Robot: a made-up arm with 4 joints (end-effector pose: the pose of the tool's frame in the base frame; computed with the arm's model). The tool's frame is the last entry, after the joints. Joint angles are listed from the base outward.
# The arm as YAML. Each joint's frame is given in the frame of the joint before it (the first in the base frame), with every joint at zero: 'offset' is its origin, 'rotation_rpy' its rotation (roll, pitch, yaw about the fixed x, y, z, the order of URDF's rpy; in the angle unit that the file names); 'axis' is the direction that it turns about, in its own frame. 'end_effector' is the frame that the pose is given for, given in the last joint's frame.
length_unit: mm
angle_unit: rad
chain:
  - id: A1
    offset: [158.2, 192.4, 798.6]
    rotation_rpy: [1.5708, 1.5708, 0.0]
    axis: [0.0, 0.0, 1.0]
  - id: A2
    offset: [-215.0, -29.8, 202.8]
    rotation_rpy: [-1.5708, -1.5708, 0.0]
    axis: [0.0, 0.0, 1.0]
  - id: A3
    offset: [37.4, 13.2, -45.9]
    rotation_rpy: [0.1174, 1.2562, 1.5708]
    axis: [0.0, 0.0, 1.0]
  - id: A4
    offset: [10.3, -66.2, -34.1]
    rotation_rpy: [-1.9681, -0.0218, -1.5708]
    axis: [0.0, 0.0, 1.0]
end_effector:
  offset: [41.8, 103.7, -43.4]
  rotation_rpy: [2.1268, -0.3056, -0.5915]
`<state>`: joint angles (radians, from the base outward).
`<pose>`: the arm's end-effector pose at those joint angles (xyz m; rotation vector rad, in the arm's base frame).
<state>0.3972 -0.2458 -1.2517 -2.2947</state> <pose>0.1269 -0.1095 0.9925 -0.9565 1.7044 1.9982</pose>
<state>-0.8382 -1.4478 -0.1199 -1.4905</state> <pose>0.4430 -0.0336 1.1107 1.2989 -2.5814 -0.5370</pose>
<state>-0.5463 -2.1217 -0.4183 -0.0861</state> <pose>0.2745 0.1569 1.0029 1.5643 -0.5969 1.0675</pose>
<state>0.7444 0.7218 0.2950 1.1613</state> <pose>-0.0541 -0.0976 0.9609 -1.0618 1.9425 -0.6994</pose>
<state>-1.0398 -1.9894 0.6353 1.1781</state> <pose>0.3259 0.0958 0.9571 1.3622 0.0924 1.8740</pose>
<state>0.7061 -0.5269 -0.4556 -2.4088</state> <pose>-0.0061 -0.1676 0.9586 -0.6985 1.0066 1.4070</pose>
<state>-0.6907 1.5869 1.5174 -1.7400</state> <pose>0.0933 0.0879 1.0587 2.5242 0.4766 0.0049</pose>
